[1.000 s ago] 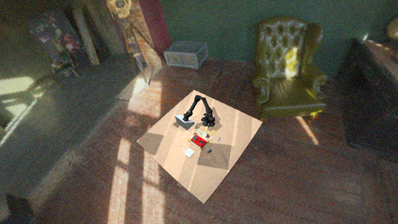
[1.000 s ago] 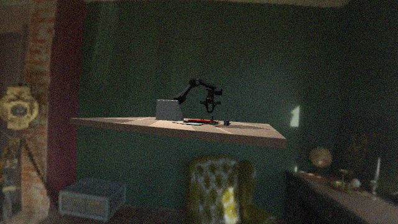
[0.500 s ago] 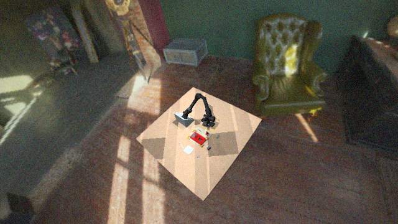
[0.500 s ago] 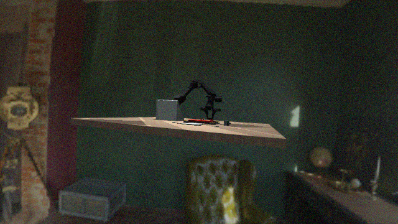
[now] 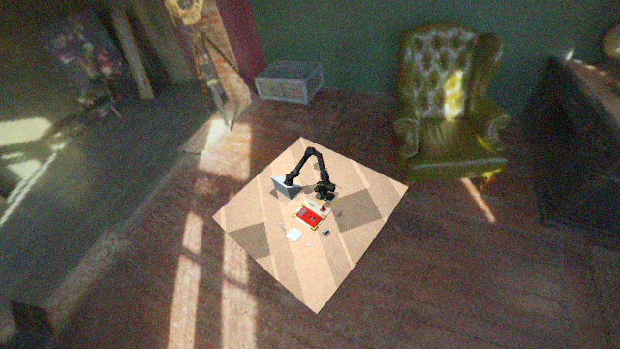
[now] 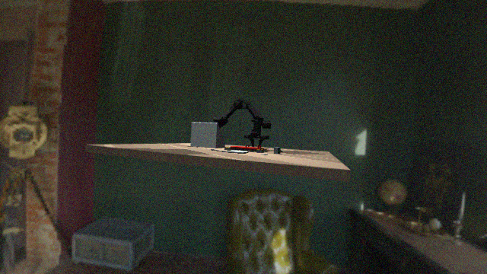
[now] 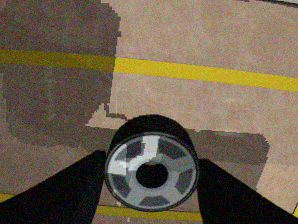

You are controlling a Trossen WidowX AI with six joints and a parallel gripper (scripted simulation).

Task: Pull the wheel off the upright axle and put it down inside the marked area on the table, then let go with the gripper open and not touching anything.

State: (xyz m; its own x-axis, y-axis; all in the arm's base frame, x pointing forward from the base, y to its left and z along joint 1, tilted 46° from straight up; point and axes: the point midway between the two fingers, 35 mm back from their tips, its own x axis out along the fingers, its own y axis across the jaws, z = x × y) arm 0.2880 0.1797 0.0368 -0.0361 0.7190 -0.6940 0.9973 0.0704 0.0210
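The wheel lies right at my gripper tip. From my gripper tip the other things lie so: thin dark rod (40 mm behind, 170 mm to the left, 10 mm below); then grey plate (10 mm ahead, 200 mm to the right); then grey spoked hub (60 mm ahead, 90 mm to the right, 30 mm above).
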